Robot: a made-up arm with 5 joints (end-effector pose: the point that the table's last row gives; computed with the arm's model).
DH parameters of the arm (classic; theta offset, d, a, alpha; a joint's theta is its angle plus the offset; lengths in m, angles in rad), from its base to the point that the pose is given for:
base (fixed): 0 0 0.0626 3.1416
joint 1: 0 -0.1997 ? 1.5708
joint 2: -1.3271 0 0.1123 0
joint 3: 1.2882 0 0.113 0
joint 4: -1.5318 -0.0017 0 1.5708
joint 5: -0.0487 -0.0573 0 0
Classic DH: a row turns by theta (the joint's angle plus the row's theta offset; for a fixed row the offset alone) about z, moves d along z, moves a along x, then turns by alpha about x.
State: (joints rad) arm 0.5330 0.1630 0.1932 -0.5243 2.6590
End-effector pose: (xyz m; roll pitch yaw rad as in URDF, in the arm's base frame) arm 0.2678 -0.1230 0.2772 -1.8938 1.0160 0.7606
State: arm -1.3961 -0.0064 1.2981 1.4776 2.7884
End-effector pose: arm 0.0711 0.0385 0.1807 0.7864 -1.0300 -2.6085
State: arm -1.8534 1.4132 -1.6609 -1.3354 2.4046
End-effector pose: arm -0.0056 0.2411 0.2793 3.1330 -0.0086 2.6391
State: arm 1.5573 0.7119 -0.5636 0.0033 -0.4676
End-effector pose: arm 0.0648 -0.2917 0.2435 1.2705 -1.0346 -2.8679
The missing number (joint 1, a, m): 0.031
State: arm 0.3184 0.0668 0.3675 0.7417 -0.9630
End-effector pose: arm 0.2441 -0.0616 0.2102 0.3395 -0.2054 -1.3654
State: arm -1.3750 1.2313 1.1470 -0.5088 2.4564
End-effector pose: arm 0.0735 0.0461 0.0744 0.2034 -0.2204 -2.5231
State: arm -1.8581 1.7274 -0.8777 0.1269 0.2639
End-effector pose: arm -0.0050 0.2348 0.0266 -0.1433 -0.5786 2.1160
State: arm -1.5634 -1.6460 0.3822 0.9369 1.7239
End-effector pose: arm 0.0643 0.0045 0.3459 -1.8993 0.0989 3.1006
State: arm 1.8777 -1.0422 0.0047 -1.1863 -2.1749
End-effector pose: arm 0.0702 0.0297 0.4230 -2.5956 -0.3779 -2.9027
